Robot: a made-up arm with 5 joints.
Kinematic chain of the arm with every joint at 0, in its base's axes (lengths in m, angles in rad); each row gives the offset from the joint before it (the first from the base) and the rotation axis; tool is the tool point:
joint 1: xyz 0 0 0.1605 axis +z
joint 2: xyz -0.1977 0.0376 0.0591 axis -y
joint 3: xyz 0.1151 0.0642 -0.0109 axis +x
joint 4: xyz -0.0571 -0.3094 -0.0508 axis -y
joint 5: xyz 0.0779 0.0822 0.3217 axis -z
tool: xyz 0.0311 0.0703 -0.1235
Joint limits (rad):
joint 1: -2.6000..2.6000
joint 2: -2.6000..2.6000
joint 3: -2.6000..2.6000
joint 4: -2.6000..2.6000
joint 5: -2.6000..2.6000
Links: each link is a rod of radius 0.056 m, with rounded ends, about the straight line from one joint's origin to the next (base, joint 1, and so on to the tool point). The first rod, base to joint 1, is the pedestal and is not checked.
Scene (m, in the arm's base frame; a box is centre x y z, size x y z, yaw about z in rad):
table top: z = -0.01
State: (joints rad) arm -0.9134 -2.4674 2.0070 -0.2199 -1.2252
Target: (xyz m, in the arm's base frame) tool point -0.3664 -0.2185 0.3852
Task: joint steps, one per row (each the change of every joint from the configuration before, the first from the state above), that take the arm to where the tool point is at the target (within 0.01 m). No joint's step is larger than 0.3 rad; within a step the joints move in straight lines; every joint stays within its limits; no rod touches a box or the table.
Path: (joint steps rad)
1: 0.2552 -0.0221 -0.0208 -0.0057 -0.1018
2: 0.2551 -0.0221 -0.0208 -0.0056 -0.1018
3: 0.2552 -0.0221 -0.0209 -0.0057 -0.1018
4: 0.2551 -0.0221 -0.0208 -0.0056 -0.1018
5: 0.2552 -0.0221 -0.0208 -0.0057 -0.1018
6: 0.2551 -0.0221 -0.0208 -0.0056 -0.1018

